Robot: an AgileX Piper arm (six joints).
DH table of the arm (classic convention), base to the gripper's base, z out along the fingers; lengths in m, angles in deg. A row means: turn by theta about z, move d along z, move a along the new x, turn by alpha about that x. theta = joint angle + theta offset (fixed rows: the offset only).
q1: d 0.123, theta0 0, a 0, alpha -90
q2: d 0, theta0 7.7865, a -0.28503, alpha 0
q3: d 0, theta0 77.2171, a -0.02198, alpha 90
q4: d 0.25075, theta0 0, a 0, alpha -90
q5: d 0, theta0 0, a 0, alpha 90
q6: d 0.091, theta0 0, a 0, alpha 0
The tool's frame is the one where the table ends.
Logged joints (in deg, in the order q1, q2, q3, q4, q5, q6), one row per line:
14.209 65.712 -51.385 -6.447 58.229 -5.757
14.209 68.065 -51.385 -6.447 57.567 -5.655
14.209 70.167 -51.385 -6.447 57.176 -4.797
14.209 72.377 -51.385 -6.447 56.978 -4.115
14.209 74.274 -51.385 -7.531 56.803 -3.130
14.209 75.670 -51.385 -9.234 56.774 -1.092
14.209 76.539 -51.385 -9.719 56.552 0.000
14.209 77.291 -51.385 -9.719 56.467 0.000
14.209 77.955 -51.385 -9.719 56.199 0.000
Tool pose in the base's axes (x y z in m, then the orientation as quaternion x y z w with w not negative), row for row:
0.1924 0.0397 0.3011 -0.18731 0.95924 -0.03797 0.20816
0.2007 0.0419 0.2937 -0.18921 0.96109 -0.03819 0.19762
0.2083 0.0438 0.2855 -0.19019 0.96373 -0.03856 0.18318
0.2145 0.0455 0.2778 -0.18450 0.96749 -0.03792 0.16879
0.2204 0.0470 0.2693 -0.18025 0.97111 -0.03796 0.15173
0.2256 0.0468 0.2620 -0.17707 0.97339 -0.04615 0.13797
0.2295 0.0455 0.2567 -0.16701 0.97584 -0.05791 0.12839
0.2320 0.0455 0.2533 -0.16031 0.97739 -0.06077 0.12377
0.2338 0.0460 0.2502 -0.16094 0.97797 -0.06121 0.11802
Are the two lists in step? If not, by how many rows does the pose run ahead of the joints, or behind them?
The pose runs 1 row behind the joints: the pose in row i belongs to the joints in row i - 1.
